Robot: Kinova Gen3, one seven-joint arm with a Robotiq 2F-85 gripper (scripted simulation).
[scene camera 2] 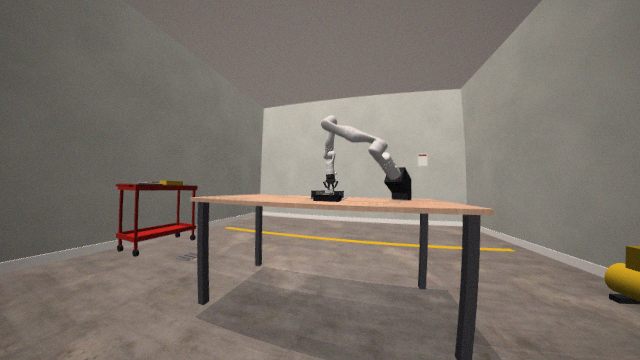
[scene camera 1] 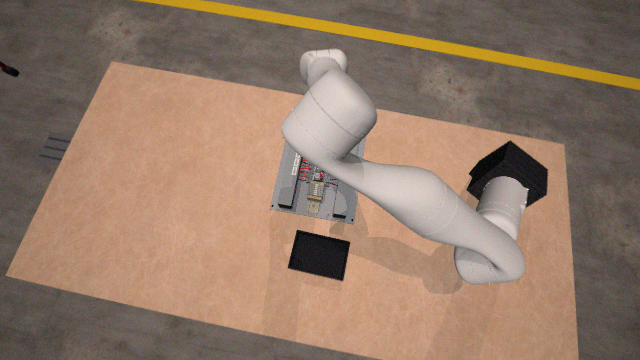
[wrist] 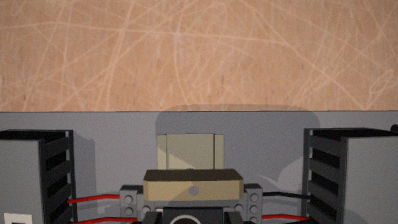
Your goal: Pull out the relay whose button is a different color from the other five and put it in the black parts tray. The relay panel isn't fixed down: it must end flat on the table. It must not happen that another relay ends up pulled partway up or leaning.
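Note:
A grey relay panel (scene camera 1: 307,197), visible to the wrist camera too (wrist: 324,159), shares the scene with a black parts tray (scene camera 1: 313,254). In the wrist view the tray is out of frame.

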